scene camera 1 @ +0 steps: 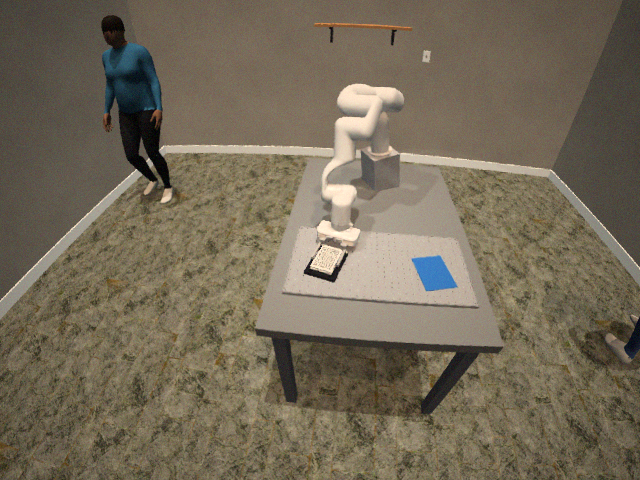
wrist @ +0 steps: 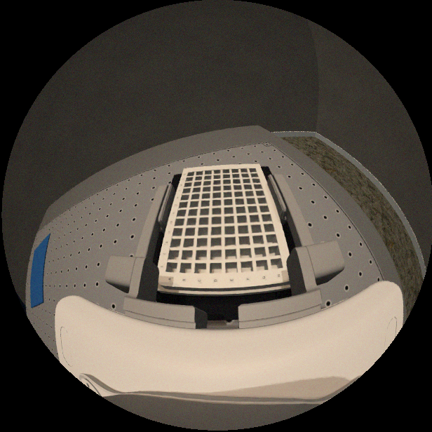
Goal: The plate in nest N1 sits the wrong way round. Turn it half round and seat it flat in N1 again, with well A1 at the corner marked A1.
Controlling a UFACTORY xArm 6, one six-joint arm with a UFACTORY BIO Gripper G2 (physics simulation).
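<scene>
The plate (scene camera 1: 329, 258) (wrist: 224, 227), cream with a grid of square wells, lies level in or just above the black nest N1 (scene camera 1: 319, 275) at the left of the perforated board. Small marks run along its near edge in the wrist view, too small to read, so I cannot tell which corner is A1. My gripper (scene camera 1: 333, 251) (wrist: 224, 201) is shut on the plate, with one finger along each long side. Black of the nest shows in front of the plate in scene camera 1. Whether the plate rests fully flat is hidden.
A flat blue rectangle (scene camera 1: 434, 272) (wrist: 40, 272) lies on the right part of the perforated board (scene camera 1: 382, 289) (wrist: 107, 220) in scene camera 1. The board lies on the grey table (scene camera 1: 382, 322). A person in a blue top (scene camera 1: 131, 77) stands on the floor at the left.
</scene>
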